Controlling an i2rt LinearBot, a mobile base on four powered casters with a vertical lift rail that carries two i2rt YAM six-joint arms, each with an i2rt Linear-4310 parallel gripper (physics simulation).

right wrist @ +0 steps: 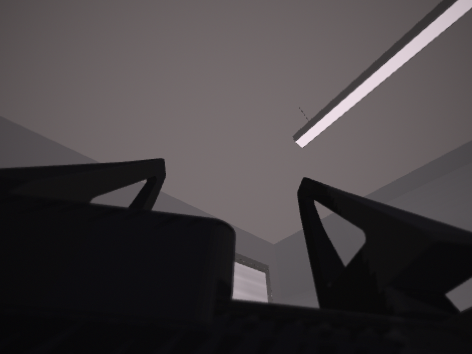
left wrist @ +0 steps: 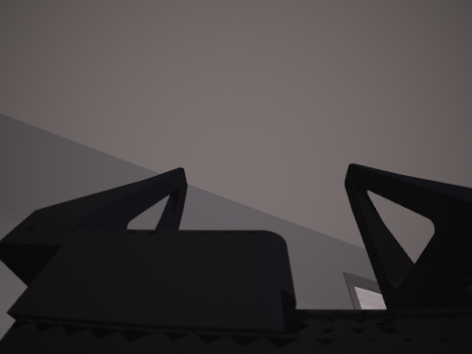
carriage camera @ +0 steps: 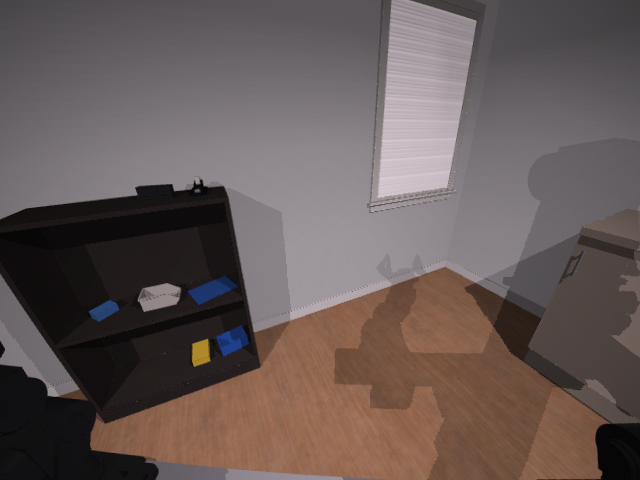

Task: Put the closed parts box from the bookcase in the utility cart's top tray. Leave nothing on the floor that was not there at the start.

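Frame: origin at the left arm's base, x ahead, y left, z up, level; centimetres.
Seen in the pictures: left gripper, between the fingertips: (left wrist: 264,175); right gripper, between the fingertips: (right wrist: 233,176).
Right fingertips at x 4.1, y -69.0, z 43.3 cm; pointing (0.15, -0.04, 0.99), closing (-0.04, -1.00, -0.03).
A point is followed by its place in that frame.
A dark bookcase (carriage camera: 247,330) {x 104.2, y 24.0, z -77.4 cm} stands at the left in the carriage view. On its middle shelf are a small blue box (carriage camera: 104,311) {x 65.4, y 71.8, z -29.4 cm}, a whitish angular bowl-like thing (carriage camera: 160,297) {x 73.8, y 48.6, z -26.9 cm} and a flat blue piece (carriage camera: 212,289) {x 87.9, y 30.4, z -31.9 cm}. On its lower shelf are a yellow block (carriage camera: 200,352) {x 81.5, y 44.1, z -73.0 cm} and a blue box (carriage camera: 232,340) {x 95.2, y 30.8, z -77.3 cm}. Which one is the closed parts box I cannot tell for sure. The utility cart does not show. My left gripper (left wrist: 264,175) {x 2.1, y 0.6, z 44.3 cm} is open and empty, pointing up at the ceiling. My right gripper (right wrist: 233,176) {x 4.1, y -69.0, z 43.3 cm} is open and empty, also pointing upward. Both are far from the bookcase.
A black box (carriage camera: 155,191) {x 83.7, y 42.3, z 21.7 cm} and a small black-and-white item (carriage camera: 197,186) {x 92.9, y 28.4, z 21.6 cm} stand on the bookcase top. A beige cabinet (carriage camera: 578,310) {x 81.2, y -153.0, z -36.6 cm} stands at the right. A window (carriage camera: 426,103) {x 179.8, y -98.2, z 60.8 cm} is in the back wall. Wooden floor (carriage camera: 310,413) {x 59.6, y -22.5, z -87.5 cm} lies between bookcase and cabinet, with the robot's shadow on it.
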